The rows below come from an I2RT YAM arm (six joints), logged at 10 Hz.
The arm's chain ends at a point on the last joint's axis. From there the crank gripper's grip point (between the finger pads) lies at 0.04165 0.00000 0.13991 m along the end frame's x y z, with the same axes.
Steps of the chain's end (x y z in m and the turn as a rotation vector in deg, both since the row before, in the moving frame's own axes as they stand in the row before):
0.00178 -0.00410 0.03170 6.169 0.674 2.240
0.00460 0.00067 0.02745 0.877 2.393 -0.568
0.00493 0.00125 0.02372 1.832 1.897 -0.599
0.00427 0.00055 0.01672 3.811 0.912 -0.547
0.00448 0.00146 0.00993 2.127 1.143 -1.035
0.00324 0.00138 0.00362 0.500 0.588 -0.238
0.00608 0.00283 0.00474 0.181 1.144 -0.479
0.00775 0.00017 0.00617 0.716 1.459 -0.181
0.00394 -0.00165 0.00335 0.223 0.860 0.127
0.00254 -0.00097 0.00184 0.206 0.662 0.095
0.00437 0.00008 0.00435 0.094 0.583 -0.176
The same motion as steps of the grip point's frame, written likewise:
0.00368 -0.01745 0.03048 6.169 0.674 2.240
0.01039 -0.00190 0.02557 0.877 2.393 -0.568
0.00951 -0.00366 0.02219 1.832 1.897 -0.599
0.00644 -0.00913 0.01572 3.811 0.912 -0.547
0.00721 -0.00449 0.00896 2.127 1.143 -1.035
0.00467 -0.00002 0.00318 0.500 0.588 -0.238
0.00886 0.00203 0.00388 0.181 1.144 -0.479
0.01130 -0.00171 0.00505 0.716 1.459 -0.181
0.00604 -0.00210 0.00271 0.223 0.860 0.127
0.00415 -0.00140 0.00135 0.206 0.662 0.095
0.00579 -0.00028 0.00392 0.094 0.583 -0.176

